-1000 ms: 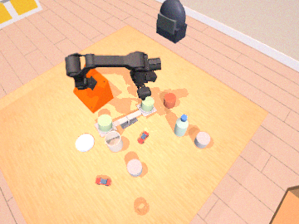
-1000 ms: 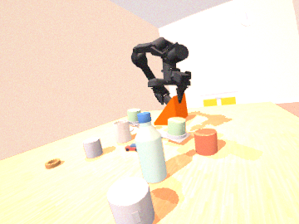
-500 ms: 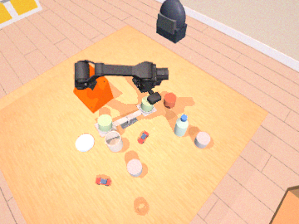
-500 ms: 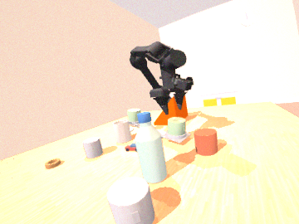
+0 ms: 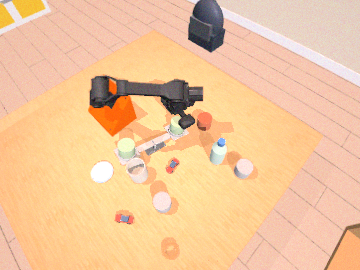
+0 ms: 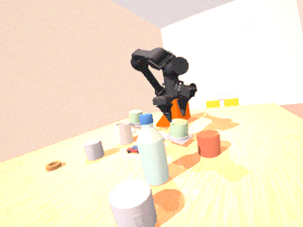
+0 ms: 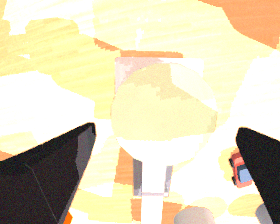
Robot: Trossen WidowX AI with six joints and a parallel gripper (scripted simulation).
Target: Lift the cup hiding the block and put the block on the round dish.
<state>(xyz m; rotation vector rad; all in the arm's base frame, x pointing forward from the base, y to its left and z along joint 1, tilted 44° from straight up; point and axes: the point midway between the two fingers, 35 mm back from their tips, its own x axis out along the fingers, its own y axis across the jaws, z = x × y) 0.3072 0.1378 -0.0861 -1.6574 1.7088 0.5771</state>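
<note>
Right now my gripper tip is 6 cm above the pale block. From my gripper tip the other things lie so: pale green cup (4 cm below, 2 cm to the left); red cylinder (11 cm to the left, 6 cm below, 4 cm ahead); balance beam (14 cm to the right, 6 cm below, 2 cm behind).
</note>
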